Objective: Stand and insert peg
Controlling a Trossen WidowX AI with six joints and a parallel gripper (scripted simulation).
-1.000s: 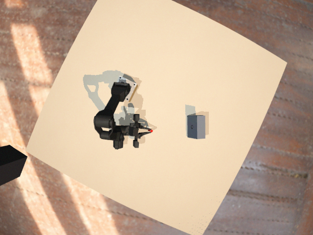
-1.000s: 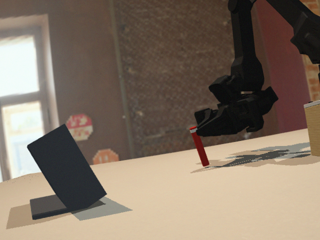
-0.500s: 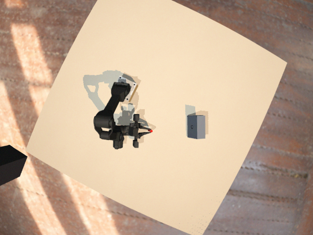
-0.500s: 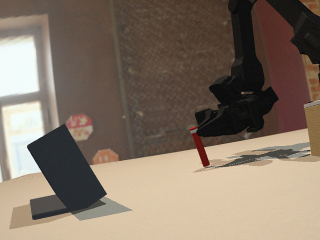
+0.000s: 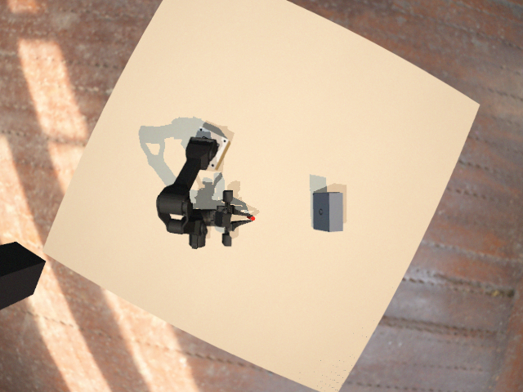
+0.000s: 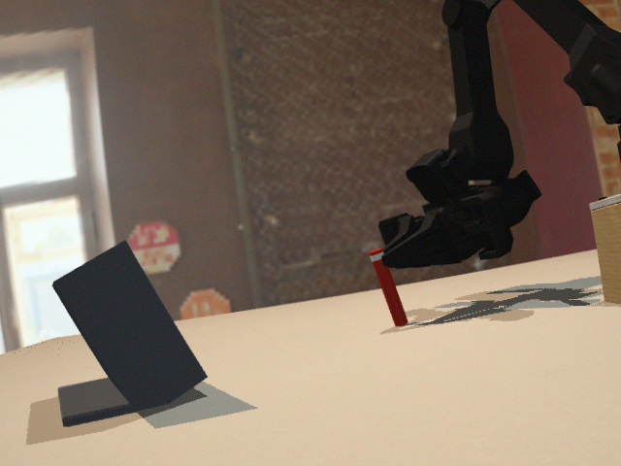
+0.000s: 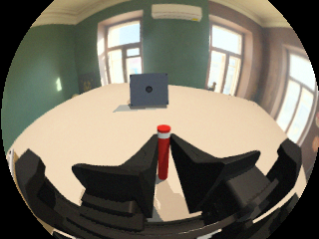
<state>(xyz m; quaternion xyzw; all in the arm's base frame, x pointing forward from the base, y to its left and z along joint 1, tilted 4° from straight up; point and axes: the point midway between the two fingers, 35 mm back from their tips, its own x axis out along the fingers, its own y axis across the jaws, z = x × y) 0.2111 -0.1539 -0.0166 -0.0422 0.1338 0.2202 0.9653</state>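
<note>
Right now my gripper tip is 1 cm above the red peg. The rest, counted from my gripper tip: dark sloped panel: 22 cm ahead, 14 cm to the left, 1 cm below.
</note>
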